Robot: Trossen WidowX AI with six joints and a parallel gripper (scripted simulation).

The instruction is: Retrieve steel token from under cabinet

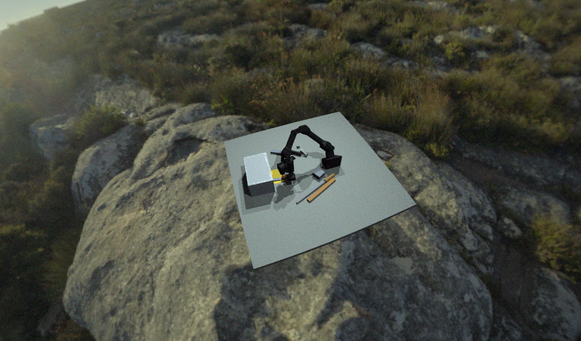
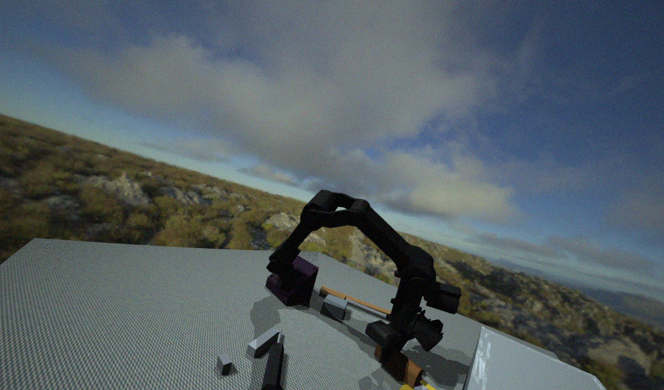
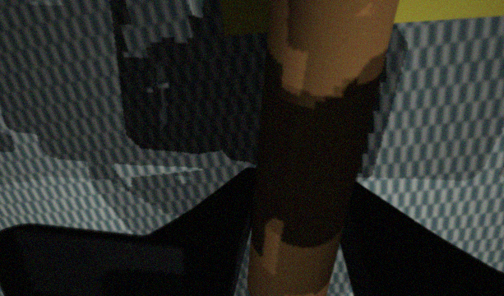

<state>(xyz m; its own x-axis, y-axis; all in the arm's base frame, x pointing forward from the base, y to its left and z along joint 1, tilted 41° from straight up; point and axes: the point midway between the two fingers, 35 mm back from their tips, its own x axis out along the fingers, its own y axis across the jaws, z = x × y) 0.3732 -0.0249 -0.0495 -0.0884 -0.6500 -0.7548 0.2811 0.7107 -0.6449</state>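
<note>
My gripper tip is 22 cm past the grey block, 7 cm to the right of it and 1 cm below it. From my gripper tip the other things lie so: grey bar (22 cm behind, 21 cm to the right); small grey cube (20 cm behind, 30 cm to the right); wooden stick (17 cm behind, 21 cm to the left).
</note>
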